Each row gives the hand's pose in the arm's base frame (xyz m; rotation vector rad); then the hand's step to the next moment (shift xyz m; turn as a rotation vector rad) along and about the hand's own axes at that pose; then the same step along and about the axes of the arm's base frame.
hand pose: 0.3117 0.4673 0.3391 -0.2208 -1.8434 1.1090
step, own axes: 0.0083 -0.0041 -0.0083 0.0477 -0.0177 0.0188
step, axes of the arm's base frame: 0.0032 0.0073 0.0096 -0.0355 0.0054 0.0406
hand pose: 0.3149 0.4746 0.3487 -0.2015 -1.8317 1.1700
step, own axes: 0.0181 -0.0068 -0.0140 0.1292 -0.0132 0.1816
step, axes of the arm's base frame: 0.0027 0.0154 0.0181 -0.2072 -0.0495 0.0668
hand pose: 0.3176 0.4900 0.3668 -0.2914 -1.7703 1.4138
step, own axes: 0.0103 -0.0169 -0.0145 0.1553 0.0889 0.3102
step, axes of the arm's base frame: 0.0091 0.0109 0.0200 -0.3468 -0.0880 -0.0148
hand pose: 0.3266 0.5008 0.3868 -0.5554 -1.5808 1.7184
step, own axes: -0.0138 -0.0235 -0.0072 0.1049 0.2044 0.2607
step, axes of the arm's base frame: 0.0193 -0.0059 0.0197 -0.3033 -0.0910 -0.1430
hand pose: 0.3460 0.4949 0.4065 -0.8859 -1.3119 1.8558
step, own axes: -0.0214 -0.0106 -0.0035 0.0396 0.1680 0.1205
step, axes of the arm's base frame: 0.0158 -0.0135 0.0122 -0.1463 -0.0681 -0.1352
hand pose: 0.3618 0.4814 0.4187 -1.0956 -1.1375 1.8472
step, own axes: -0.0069 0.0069 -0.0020 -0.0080 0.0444 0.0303
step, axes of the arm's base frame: 0.0037 -0.0079 -0.0048 -0.0299 -0.0335 -0.0306
